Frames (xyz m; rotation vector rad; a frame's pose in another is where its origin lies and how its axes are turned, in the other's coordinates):
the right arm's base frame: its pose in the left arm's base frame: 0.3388 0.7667 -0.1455 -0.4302 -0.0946 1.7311
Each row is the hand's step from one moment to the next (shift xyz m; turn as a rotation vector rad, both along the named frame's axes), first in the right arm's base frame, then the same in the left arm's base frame.
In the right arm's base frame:
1: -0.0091 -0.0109 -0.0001 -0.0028 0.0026 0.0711
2: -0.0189 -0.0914 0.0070 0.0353 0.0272 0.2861
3: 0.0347 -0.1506 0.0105 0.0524 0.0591 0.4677
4: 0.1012 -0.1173 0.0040 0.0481 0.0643 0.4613
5: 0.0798 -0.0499 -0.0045 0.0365 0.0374 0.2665
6: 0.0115 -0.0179 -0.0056 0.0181 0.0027 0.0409
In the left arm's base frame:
1: 0.0115 -0.0065 0.0053 -0.0258 0.0091 0.0657
2: 0.0855 0.0023 0.0381 -0.1262 0.0777 0.2487
3: 0.1317 0.0669 0.0465 -0.2192 0.1189 0.4035
4: 0.0934 0.1227 0.0152 -0.2213 0.1125 0.3970
5: 0.0365 0.0865 -0.0078 -0.1293 0.0733 0.2272
6: 0.0169 0.0139 -0.0025 -0.0188 0.0239 0.0329

